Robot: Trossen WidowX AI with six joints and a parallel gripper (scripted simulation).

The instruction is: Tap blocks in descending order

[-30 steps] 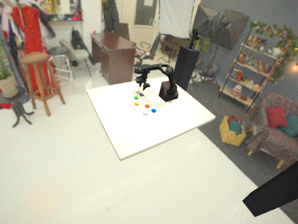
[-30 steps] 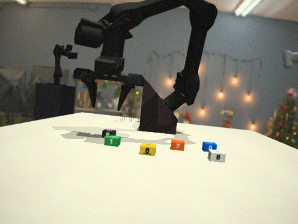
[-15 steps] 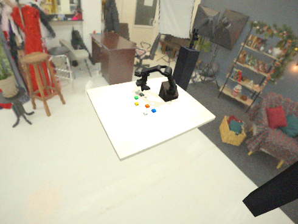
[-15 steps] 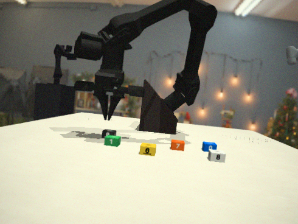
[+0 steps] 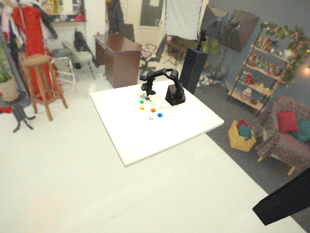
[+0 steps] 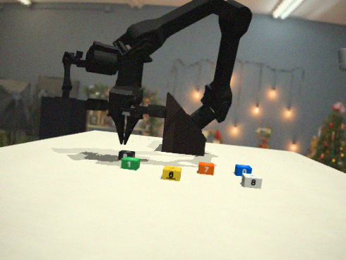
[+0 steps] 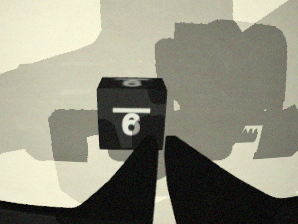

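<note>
The black block lies 10 mm to the left of my gripper tip and 20 mm below it. Also, from my gripper tip: orange 7 block 30 mm ahead, 200 mm to the left, 20 mm below; then yellow 6 block 110 mm ahead, 140 mm to the left, 20 mm below; then green 1 block 80 mm ahead, 50 mm to the left, 20 mm below.
</note>
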